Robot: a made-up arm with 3 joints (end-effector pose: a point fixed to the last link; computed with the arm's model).
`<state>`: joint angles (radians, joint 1 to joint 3).
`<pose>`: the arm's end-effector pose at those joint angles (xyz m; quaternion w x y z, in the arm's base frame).
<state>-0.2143 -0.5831 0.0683</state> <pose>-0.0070 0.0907 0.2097 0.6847 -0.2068 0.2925 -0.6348</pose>
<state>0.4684 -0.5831 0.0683</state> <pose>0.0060 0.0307 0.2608 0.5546 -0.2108 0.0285 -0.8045</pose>
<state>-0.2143 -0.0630 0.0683</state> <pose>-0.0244 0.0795 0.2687 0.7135 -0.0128 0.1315 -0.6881</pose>
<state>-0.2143 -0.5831 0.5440</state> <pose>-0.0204 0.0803 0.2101 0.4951 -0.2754 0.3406 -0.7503</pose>
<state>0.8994 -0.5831 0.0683</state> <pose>-0.0046 0.0090 0.3058 0.4383 -0.2006 -0.1418 -0.8646</pose>
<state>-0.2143 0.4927 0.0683</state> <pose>-0.0730 0.0682 0.3129 0.6914 0.1952 -0.0500 -0.6938</pose>
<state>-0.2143 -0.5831 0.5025</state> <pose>-0.0191 0.0810 0.2099 0.5129 -0.2700 0.3372 -0.7418</pose>
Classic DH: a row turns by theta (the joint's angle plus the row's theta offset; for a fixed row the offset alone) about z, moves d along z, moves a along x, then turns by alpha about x. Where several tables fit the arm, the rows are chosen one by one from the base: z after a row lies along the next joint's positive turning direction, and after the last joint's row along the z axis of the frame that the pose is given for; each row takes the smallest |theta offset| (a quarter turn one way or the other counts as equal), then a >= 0, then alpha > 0; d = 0 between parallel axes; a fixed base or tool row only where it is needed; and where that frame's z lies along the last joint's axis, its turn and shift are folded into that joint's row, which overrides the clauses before.
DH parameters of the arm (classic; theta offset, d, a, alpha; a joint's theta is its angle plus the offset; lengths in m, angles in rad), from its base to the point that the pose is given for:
base (fixed): -0.9532 0.3067 -0.1293 2.0122
joint 1: -1.2762 0.1053 0.066 -1.0197
joint 2: 1.3627 -0.0631 0.0848 1.9305
joint 3: 0.7505 -0.0543 0.0358 2.6666
tool (fixed): -0.8785 0.007 0 0

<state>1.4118 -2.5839 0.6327</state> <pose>-0.1015 -0.0916 0.2124 0.2983 0.4206 -0.5040 0.6928</pose>
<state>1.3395 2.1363 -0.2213</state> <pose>-0.1854 0.0533 0.1708 0.2044 0.1988 -0.9416 0.1789</pose>
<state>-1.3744 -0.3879 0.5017</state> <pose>-0.0830 0.1638 0.2299 0.6174 -0.2320 0.6679 -0.3449</pose>
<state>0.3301 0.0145 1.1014</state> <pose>-0.0625 0.0504 0.2866 0.2245 0.0481 0.0977 -0.9684</pose>
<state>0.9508 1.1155 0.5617</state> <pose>-0.1589 0.0883 0.2875 0.4082 0.3695 -0.5940 -0.5865</pose>
